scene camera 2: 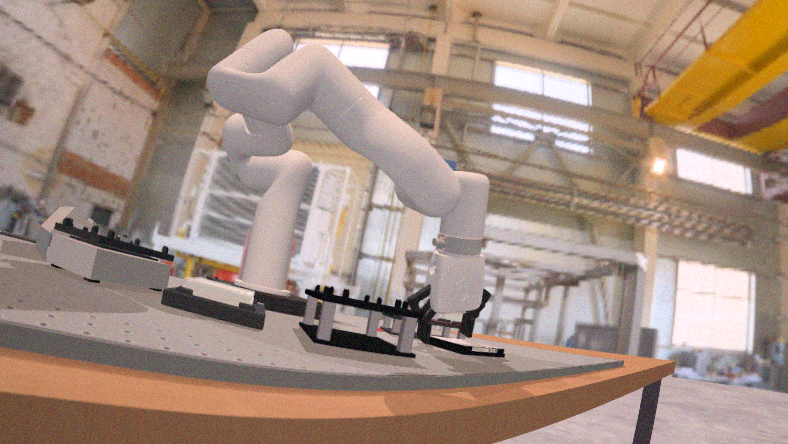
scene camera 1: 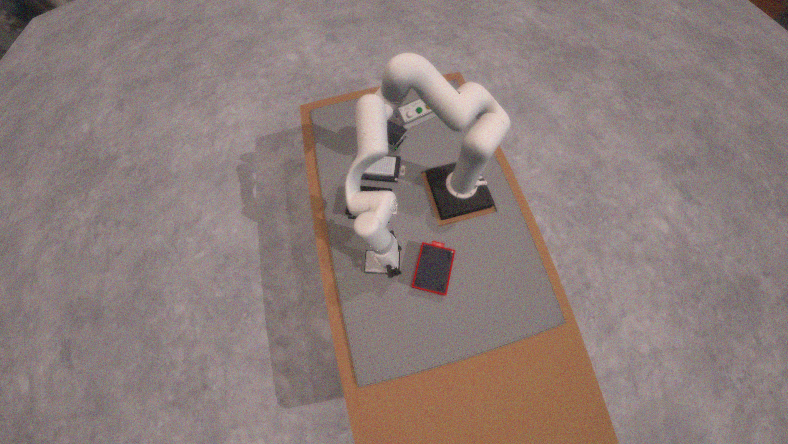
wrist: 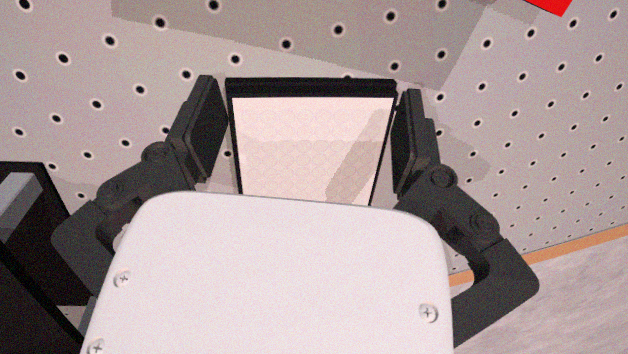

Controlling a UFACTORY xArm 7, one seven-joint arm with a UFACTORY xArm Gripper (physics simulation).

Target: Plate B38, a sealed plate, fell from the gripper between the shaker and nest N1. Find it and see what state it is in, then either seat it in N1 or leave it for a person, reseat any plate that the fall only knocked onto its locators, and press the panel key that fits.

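Where they show: gripper, fingertip midpoint: point(scene camera 2: 444, 338) point(scene camera 1: 397, 261) point(wrist: 308, 103); arm's base, link origin: point(scene camera 2: 261, 290) point(scene camera 1: 461, 184).
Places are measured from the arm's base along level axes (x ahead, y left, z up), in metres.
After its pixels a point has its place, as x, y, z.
A plate point(scene camera 1: 374, 263) {0.359, 0.287, -0.014} point(scene camera 2: 467, 346) {0.389, 0.241, -0.015} point(wrist: 300, 145) {0.299, 0.279, -0.014} with a pale top and black rim lies flat on the perforated board, top up. Faint well circles show through its top, and the part in view looks whole; its near end is hidden by the gripper body in the wrist view. No label is readable. My gripper point(scene camera 2: 446, 330) {0.275, 0.285, -0.015} point(wrist: 308, 103) {0.275, 0.285, -0.015} is open, low over the plate, one finger beside each long side with a gap at each. A raised black stand point(scene camera 2: 358, 302) {0.445, 0.024, 0.026} point(wrist: 30, 300) {0.353, 0.118, 0.028} on grey posts is beside it. Which fixture is N1 I cannot tell.
A low black nest point(scene camera 2: 193, 309) {0.400, -0.150, -0.025} holds a white plate point(scene camera 1: 383, 166) {0.308, -0.102, 0.006} point(scene camera 2: 215, 290) {0.386, -0.128, 0.001}. A grey block point(scene camera 2: 124, 268) {0.332, -0.247, -0.005} with a pegged black top stands farther off. The button panel point(scene camera 1: 409, 114) {0.181, -0.340, 0.040} is at the far end. A red-rimmed dark tray point(scene camera 1: 433, 268) {0.151, 0.322, 0.011} lies beside the gripper.
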